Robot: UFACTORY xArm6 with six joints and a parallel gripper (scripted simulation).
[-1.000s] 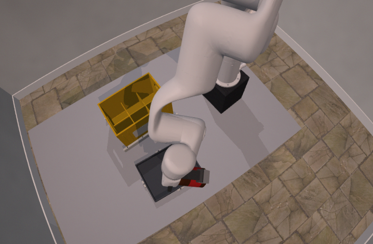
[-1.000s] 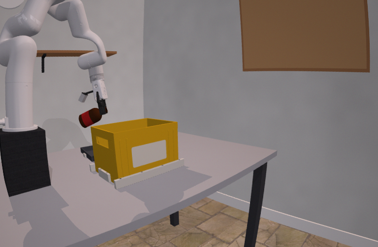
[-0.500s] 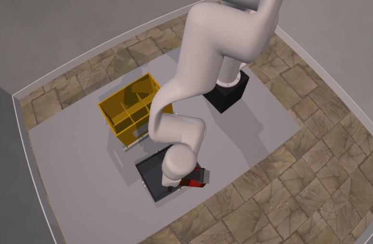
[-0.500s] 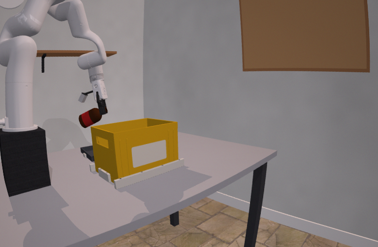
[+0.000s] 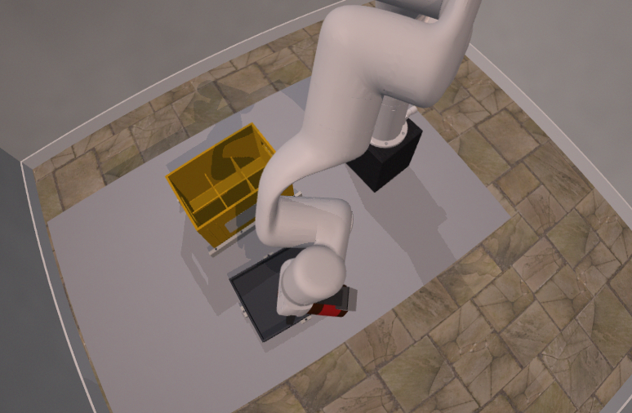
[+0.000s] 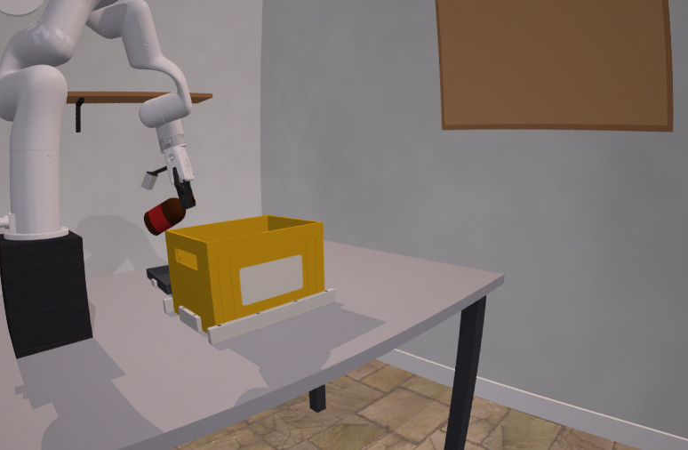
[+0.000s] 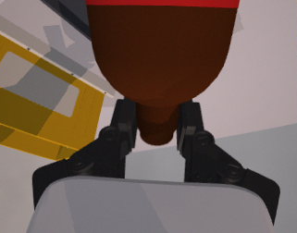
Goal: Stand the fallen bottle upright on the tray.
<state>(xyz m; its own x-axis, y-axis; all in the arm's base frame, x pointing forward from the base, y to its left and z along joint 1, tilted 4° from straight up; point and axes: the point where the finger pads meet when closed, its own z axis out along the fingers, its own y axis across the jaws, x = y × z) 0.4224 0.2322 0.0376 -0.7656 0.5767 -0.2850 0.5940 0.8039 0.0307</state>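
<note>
Right now my hand is 4 cm past the brown bottle, 3 cm to the right of it and 3 cm above it. Round my hand: yellow crate: 35 cm to the right, 12 cm below, 2 cm behind; dark tray: 19 cm below, 5 cm to the right, 1 cm behind.
</note>
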